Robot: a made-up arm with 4 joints. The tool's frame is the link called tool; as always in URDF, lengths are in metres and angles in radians. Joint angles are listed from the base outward.
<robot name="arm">
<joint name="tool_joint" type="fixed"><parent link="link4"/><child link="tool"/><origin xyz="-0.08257 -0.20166 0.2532" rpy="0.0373 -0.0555 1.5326"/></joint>
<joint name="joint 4" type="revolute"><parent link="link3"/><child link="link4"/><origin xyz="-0.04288 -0.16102 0.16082" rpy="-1.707 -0.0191 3.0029"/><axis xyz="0 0 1"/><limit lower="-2.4" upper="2.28"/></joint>
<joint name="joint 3" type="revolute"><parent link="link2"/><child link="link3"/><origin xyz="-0.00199 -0.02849 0.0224" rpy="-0.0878 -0.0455 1.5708"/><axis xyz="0 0 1"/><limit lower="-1.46" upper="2.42"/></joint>
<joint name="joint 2" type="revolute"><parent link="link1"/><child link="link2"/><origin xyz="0.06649 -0.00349 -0.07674" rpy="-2.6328 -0.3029 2.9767"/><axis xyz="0 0 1"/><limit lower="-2.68" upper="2.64"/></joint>
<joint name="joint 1" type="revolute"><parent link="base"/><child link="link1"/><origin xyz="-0.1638 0.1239 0.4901" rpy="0.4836 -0.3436 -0.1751"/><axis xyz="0 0 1"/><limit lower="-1.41" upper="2.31"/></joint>
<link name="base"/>
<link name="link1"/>
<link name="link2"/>
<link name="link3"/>
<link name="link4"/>
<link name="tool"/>
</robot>
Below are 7 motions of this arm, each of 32 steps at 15 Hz.
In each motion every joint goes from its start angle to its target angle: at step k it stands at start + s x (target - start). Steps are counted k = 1, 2, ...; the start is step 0. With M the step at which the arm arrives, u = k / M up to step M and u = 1 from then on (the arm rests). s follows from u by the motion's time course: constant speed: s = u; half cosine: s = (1 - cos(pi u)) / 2; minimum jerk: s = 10 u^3 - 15 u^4 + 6 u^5.
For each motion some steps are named. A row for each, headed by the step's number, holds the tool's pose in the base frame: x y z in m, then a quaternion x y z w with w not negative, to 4 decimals.
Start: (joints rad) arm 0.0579 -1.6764 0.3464 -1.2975
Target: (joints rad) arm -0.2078 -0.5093 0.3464 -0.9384
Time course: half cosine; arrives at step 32
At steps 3, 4, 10, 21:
3: -0.3290 -0.1981 0.2840 0.6767 -0.2017 -0.0081 0.7081
4: -0.3371 -0.1921 0.2823 0.6745 -0.2108 -0.0147 0.7073
10: -0.4172 -0.1137 0.2659 0.6407 -0.3092 -0.0886 0.6972
21: -0.5128 0.1737 0.2463 0.4578 -0.5314 -0.2901 0.6511

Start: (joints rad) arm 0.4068 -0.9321 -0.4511 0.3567
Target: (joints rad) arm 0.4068 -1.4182 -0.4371 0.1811
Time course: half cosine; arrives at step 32
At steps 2, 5, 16, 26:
2: 0.1057 -0.3082 0.1579 0.3499 -0.5269 0.7021 0.3271
5: 0.1138 -0.3054 0.1590 0.3585 -0.5196 0.7049 0.3236
16: 0.1829 -0.2748 0.1684 0.4300 -0.4486 0.7269 0.2925
26: 0.2424 -0.2360 0.1761 0.4887 -0.3730 0.7438 0.2625

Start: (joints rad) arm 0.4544 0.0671 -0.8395 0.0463
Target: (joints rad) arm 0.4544 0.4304 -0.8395 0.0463
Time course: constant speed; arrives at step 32
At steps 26, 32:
26: -0.3193 -0.2155 0.0864 0.1761 -0.6734 0.3975 0.5978
32: -0.3406 -0.1935 0.0788 0.1563 -0.6844 0.3736 0.6064

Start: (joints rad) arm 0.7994 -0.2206 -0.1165 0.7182
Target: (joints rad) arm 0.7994 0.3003 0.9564 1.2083
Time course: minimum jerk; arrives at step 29
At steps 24, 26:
24: -0.3475 0.1608 -0.0245 -0.5809 -0.5908 0.1606 0.5364
26: -0.3453 0.1801 -0.0248 -0.5920 -0.5782 0.1449 0.5424

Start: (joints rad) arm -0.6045 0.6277 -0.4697 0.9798
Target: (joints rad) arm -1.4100 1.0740 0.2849 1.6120
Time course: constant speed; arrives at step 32
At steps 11, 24, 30, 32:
11: -0.4488 0.5516 0.3486 -0.4714 -0.1243 -0.0096 0.8730
24: -0.1314 0.6489 0.4495 -0.4446 0.2563 -0.1176 0.8502
30: 0.0267 0.6151 0.4578 -0.3803 0.4249 -0.1551 0.8067
32: 0.0759 0.5932 0.4537 -0.3522 0.4778 -0.1661 0.7875

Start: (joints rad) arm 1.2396 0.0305 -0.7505 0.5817
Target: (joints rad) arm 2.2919 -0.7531 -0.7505 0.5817
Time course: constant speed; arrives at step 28
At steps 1, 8, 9, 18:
1: 0.2659 -0.2405 0.3615 0.1333 -0.5467 0.8235 0.0717
8: 0.3902 -0.0758 0.4840 -0.1845 0.4192 -0.8846 0.0882
9: 0.4014 -0.0473 0.5001 -0.1903 0.3986 -0.8904 0.1104
18: 0.4195 0.2399 0.6120 -0.2243 0.1924 -0.9074 0.2987

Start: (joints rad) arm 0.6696 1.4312 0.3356 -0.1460
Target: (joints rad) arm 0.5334 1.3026 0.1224 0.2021
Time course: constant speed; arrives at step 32
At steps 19, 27, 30, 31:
19: -0.1322 0.4786 -0.0164 -0.3672 -0.7090 -0.3461 0.4927
27: -0.1768 0.4596 -0.0259 -0.3855 -0.6959 -0.3001 0.5264
30: -0.1934 0.4518 -0.0284 -0.3920 -0.6907 -0.2823 0.5381
31: -0.1990 0.4491 -0.0291 -0.3941 -0.6889 -0.2763 0.5419

